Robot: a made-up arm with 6 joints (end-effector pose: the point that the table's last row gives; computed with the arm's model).
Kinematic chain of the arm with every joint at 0, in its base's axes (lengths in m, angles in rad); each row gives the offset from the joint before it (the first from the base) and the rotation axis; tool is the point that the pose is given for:
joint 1: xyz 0 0 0.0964 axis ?
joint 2: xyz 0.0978 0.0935 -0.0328 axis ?
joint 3: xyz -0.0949 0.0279 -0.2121 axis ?
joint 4: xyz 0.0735 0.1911 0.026 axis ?
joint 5: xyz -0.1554 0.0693 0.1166 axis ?
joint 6: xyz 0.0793 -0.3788 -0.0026 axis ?
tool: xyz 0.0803 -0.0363 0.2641
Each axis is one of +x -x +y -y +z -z.
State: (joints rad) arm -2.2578 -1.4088 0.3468 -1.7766 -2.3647 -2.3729
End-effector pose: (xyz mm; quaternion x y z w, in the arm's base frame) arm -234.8 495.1 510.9 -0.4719 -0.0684 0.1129 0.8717
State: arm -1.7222 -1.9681 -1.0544 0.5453 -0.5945 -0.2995
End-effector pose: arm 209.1 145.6 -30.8 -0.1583 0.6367 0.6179 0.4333
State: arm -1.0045 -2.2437 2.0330 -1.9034 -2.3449 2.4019
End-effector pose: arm -171.7 -110.3 -273.6 -0.6543 -0.2497 0.4606 0.5454
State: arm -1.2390 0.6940 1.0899 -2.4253 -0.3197 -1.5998
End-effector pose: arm 431.7 657.9 -145.9 0.0335 0.8147 0.2426 0.5256
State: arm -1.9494 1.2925 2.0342 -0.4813 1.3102 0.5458
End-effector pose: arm -80.8 292.8 -406.7 0.5439 0.7038 -0.0585 0.4532
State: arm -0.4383 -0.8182 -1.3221 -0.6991 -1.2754 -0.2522
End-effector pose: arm -206.0 86.0 259.1 -0.4015 0.0079 -0.1898 0.8959
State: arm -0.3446 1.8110 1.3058 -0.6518 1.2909 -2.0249
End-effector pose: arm 492.1 280.8 -137.0 -0.9589 0.0020 -0.1436 0.2446
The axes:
joint 1: -y
joint 2: +x
joint 3: +y
joint 4: +x
joint 5: -y
joint 6: -x

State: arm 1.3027 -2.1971 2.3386 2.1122 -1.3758 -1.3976
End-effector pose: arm 457.7 -122.5 -328.7 -0.8323 0.5011 -0.1697 0.1655
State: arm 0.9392 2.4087 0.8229 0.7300 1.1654 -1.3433
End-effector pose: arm -16.9 577.2 -61.1 -0.8840 -0.2224 -0.0689 0.4055
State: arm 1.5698 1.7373 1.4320 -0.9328 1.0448 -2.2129
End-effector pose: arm -65.4 381.8 638.8 0.3476 0.3373 0.8739 0.0403
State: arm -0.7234 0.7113 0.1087 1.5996 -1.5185 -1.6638
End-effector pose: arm -412.7 786.9 -81.2 -0.6703 -0.5043 0.0602 0.5411
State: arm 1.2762 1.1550 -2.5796 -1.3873 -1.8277 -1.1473
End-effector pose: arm 183.2 779.7 -228.4 -0.9561 0.1930 -0.0659 0.2103
